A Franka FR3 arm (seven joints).
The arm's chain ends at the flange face. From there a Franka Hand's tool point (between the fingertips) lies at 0.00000 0.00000 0.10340 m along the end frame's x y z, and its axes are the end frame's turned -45 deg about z.
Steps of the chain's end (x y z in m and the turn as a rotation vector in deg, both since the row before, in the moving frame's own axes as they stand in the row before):
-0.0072, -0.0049, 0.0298, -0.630, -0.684, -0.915
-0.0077, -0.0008, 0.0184, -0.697, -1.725, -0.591
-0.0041, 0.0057, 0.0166, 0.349, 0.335, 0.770
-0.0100, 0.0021, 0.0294, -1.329, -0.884, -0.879
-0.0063, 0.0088, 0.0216, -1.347, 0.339, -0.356
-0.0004, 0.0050, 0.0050, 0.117, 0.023, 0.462
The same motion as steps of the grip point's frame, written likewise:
-0.0033, -0.0086, 0.0298, 0.038, -0.929, -0.915
-0.0080, -0.0073, 0.0183, 0.727, -1.713, -0.591
-0.0061, 0.0011, 0.0166, 0.010, 0.484, 0.770
-0.0114, -0.0050, 0.0294, -0.315, -1.565, -0.879
-0.0120, 0.0039, 0.0216, -1.192, -0.713, -0.356
-0.0036, 0.0031, 0.0050, 0.066, 0.099, 0.462

